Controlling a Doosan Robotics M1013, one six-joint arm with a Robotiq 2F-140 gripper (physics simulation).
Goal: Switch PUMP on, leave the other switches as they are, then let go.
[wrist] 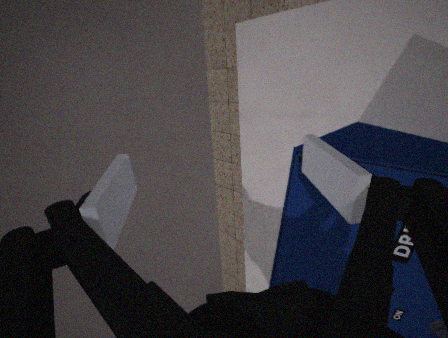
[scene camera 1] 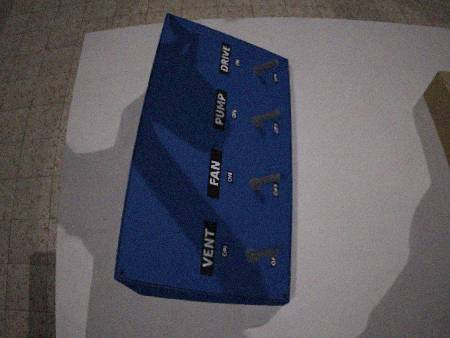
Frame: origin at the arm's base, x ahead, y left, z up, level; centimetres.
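Seen in the pictures: gripper, fingertip midpoint: (wrist: 219, 162).
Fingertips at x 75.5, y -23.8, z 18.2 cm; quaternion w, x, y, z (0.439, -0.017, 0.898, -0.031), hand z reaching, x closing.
A point is followed by its place in that frame.
A blue switch panel (scene camera 1: 185, 215) {x 71.0, y 17.0, z 3.3 cm} (wrist: 310, 250) {x 73.2, y -9.4, z 5.5 cm} lies on a white table. In the scene view the PUMP switch lever (scene camera 1: 266, 118) {x 57.7, y -1.2, z 0.5 cm} leans toward its OFF label, second from the top. The DRIVE lever (scene camera 1: 266, 67) {x 56.7, y -13.1, z 0.4 cm}, the FAN lever (scene camera 1: 265, 181) {x 58.8, y 10.7, z 0.6 cm} and the VENT lever (scene camera 1: 262, 255) {x 59.9, y 22.6, z 0.7 cm} also lean to the OFF side. My gripper (wrist: 219, 162) {x 75.5, y -23.8, z 18.2 cm} is wide open with nothing between its pale fingertips. In the wrist view its right finger hangs over the panel's corner by the DRIVE label (wrist: 404, 244) {x 64.7, y -12.7, z 1.6 cm}, and its left finger is off the panel. The PUMP lever does not show in the wrist view.
The white table (scene camera 1: 350, 125) {x 37.5, y -7.0, z -10.8 cm} (wrist: 280, 75) {x 90.2, y -28.6, z -10.8 cm} extends around the panel. A tan object (scene camera 1: 441, 105) {x 14.1, y -10.0, z -5.5 cm} stands at the right edge of the scene view. Tiled floor (scene camera 1: 35, 125) (wrist: 222, 100) shows beyond the table edge. Shadows fall across the panel and table.
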